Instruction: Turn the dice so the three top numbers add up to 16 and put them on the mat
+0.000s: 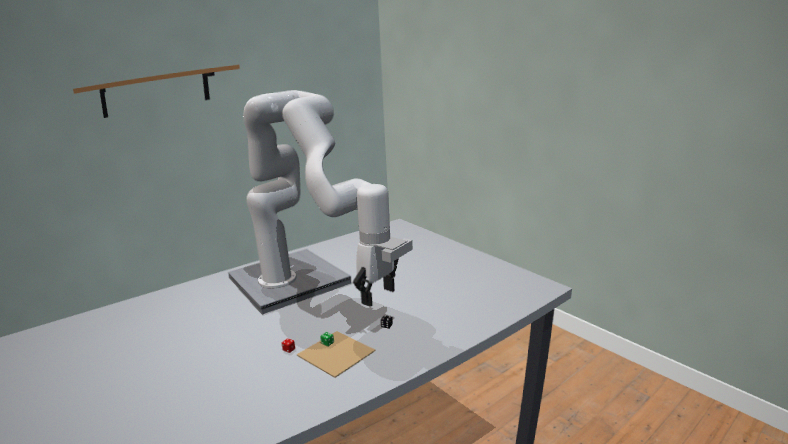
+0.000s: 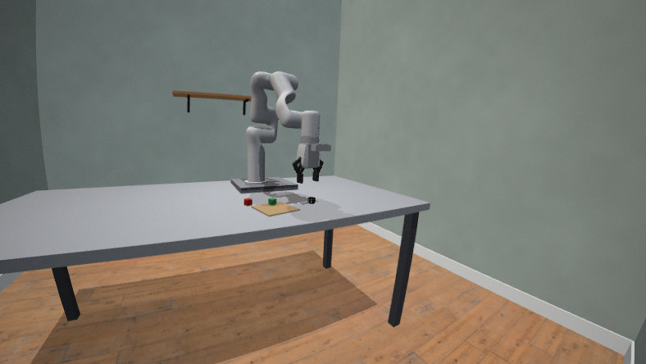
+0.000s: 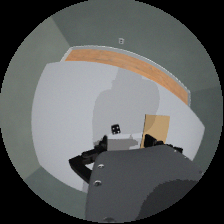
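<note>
Now: hand 20 mm to the right of the black die and 90 mm above it. The rest, counted from my hand: tan mat: 30 mm ahead, 150 mm to the right, 100 mm below; red die: 60 mm behind, 240 mm to the right, 90 mm below; green die: 20 mm behind, 150 mm to the right, 90 mm below.
</note>
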